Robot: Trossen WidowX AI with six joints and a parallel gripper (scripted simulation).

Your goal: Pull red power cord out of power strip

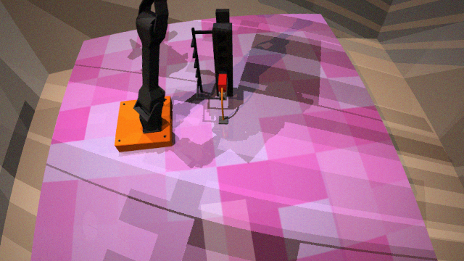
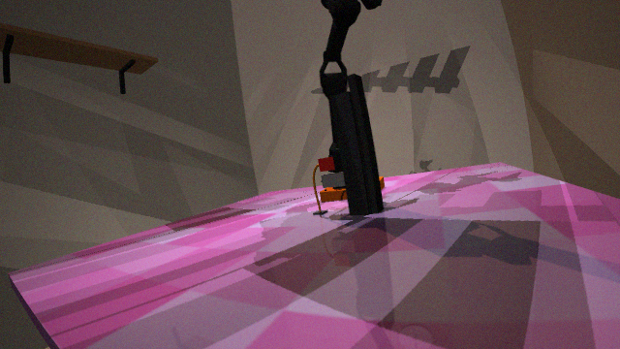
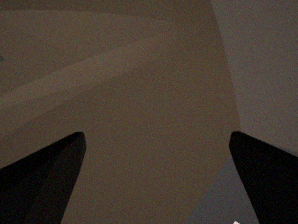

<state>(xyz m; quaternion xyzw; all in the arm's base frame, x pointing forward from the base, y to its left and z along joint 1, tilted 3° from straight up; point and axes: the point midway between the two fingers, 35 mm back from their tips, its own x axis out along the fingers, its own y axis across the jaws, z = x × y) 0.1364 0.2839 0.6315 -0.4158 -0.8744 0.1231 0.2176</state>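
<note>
My gripper tip is now 10 cm short of the red plug, 26 cm to the left of it and 52 cm above it.
</note>
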